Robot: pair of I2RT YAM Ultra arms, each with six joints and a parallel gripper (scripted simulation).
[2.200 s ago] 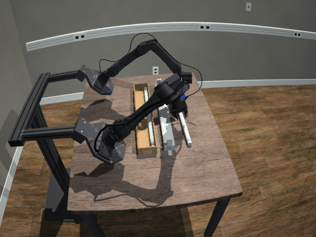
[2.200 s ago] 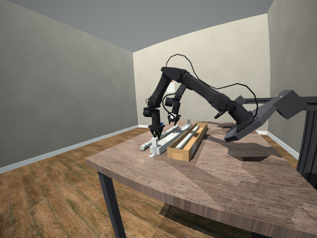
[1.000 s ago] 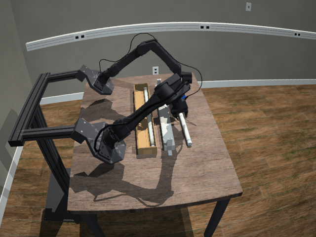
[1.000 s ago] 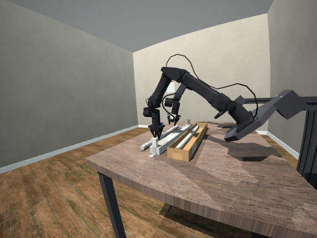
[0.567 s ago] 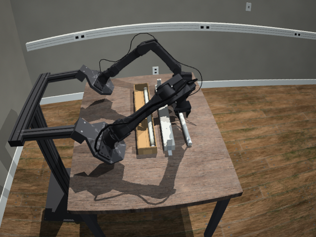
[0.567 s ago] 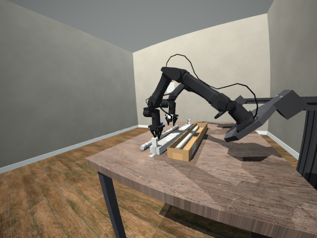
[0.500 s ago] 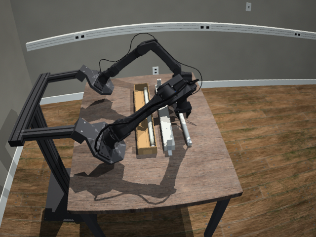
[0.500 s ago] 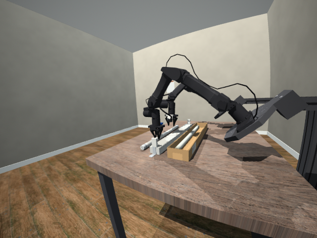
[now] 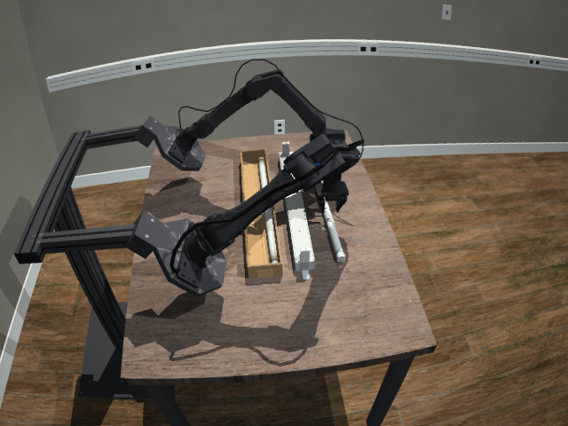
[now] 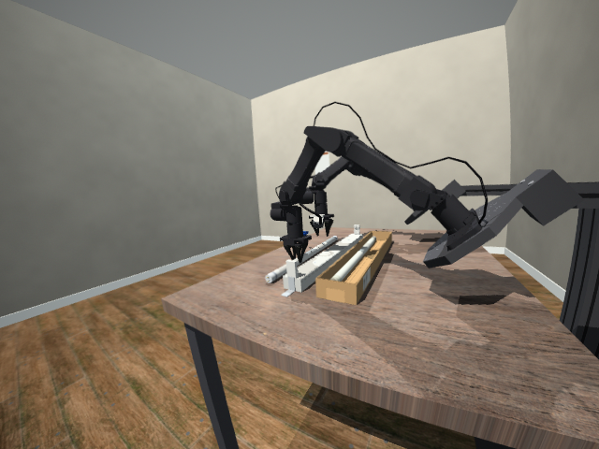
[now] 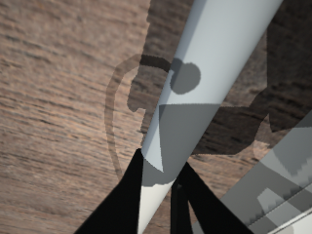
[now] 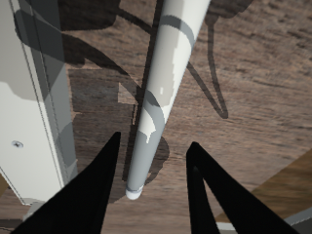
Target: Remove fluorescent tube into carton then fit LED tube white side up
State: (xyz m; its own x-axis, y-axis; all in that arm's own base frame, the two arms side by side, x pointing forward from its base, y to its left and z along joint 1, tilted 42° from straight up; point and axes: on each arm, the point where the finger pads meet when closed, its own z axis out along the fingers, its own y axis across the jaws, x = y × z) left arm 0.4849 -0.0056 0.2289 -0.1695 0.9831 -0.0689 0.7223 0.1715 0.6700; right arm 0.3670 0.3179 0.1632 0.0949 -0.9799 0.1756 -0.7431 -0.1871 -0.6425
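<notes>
My right hand is 120 mm to the right of the LED tube, 60 mm above it and 20 mm short of it. Also, from my right hand: old fluorescent tube: 180 mm behind, 140 mm to the left, 50 mm below; light fixture: 130 mm to the left, 90 mm behind, 10 mm below; carton: 220 mm behind, 140 mm to the left, 40 mm below.
Now: left hand 1 cm past the LED tube and 12 cm to the left of it. Also, from my left hand: old fluorescent tube (21 cm behind, 10 cm to the right); then light fixture (12 cm behind, 11 cm to the right, 4 cm above); then carton (24 cm behind, 9 cm to the right, 1 cm above).
</notes>
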